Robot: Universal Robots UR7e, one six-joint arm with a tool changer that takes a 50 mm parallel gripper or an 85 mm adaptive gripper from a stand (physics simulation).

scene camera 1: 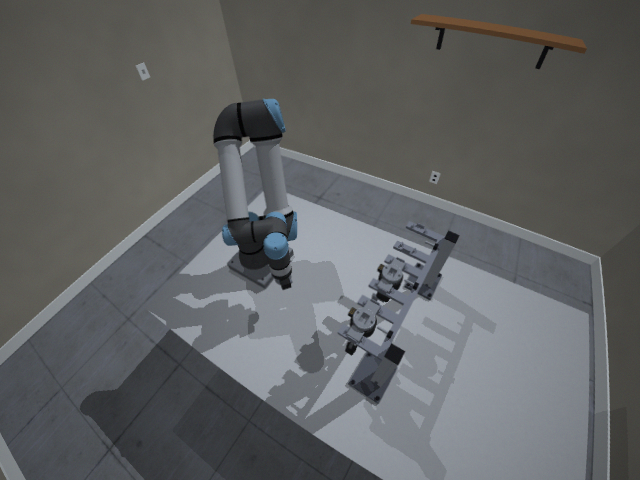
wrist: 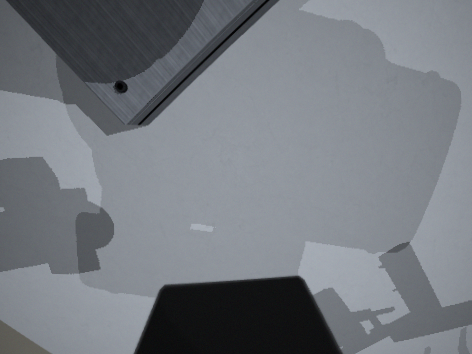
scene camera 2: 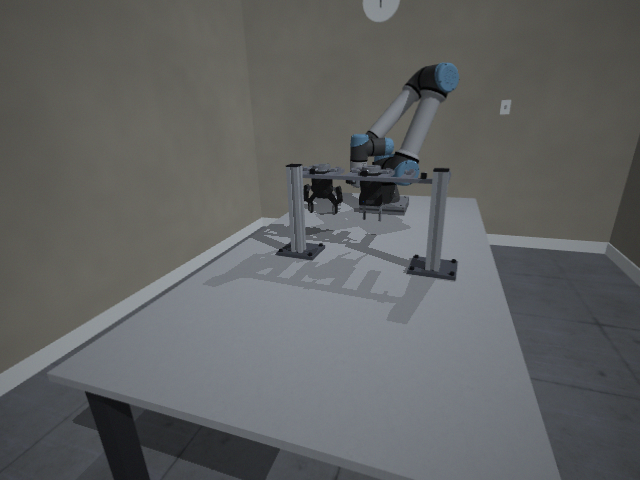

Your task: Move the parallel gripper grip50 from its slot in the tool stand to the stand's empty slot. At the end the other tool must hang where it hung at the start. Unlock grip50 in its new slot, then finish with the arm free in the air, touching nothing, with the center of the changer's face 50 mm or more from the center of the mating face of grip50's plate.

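Places are measured from the arm's base along level axes (x left, y back, z up), in centimetres.
Where they show: arm's base, origin of its link: [scene camera 1: 256, 255] [scene camera 2: 384, 199].
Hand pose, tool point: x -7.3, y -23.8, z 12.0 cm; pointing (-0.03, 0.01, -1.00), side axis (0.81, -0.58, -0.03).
Observation:
Each offset is from my tool point to the top centre of the thing. "*": to the spot under its first point. Level surfaces: height alone.
The tool stand [scene camera 1: 438, 264] [scene camera 2: 437, 222] holds two tools side by side. Parallel gripper grip50 [scene camera 2: 372, 217] hangs in the middle slot, fingers apart and empty; its round plate @(* dx +14.0, dy -34.8, dz +12.6 cm) [scene camera 1: 391, 275] faces up. The other tool, the adaptive gripper [scene camera 2: 323, 208], hangs in the slot by one end post, fingers apart; its plate @(* dx -3.5, dy -34.3, dz +12.7 cm) [scene camera 1: 363, 319] also faces up. The empty slot is at the opposite end, between two bare support arms [scene camera 1: 423, 230] [scene camera 1: 409, 251]. The robot's changer [scene camera 1: 285, 283] carries no tool and points down in free air near the base, apart from the stand. A black part [wrist: 237, 317] shows at the wrist view's bottom.
The robot's base plate [scene camera 1: 249, 271] [wrist: 112, 60] is close beside the changer in the wrist view. The stand's end posts rise from foot plates [scene camera 2: 300, 251] [scene camera 2: 433, 268] on the white table @(dz -16.1 cm) [scene camera 1: 522, 356] [scene camera 2: 310, 351]. A wooden shelf [scene camera 1: 498, 32] is on the wall.

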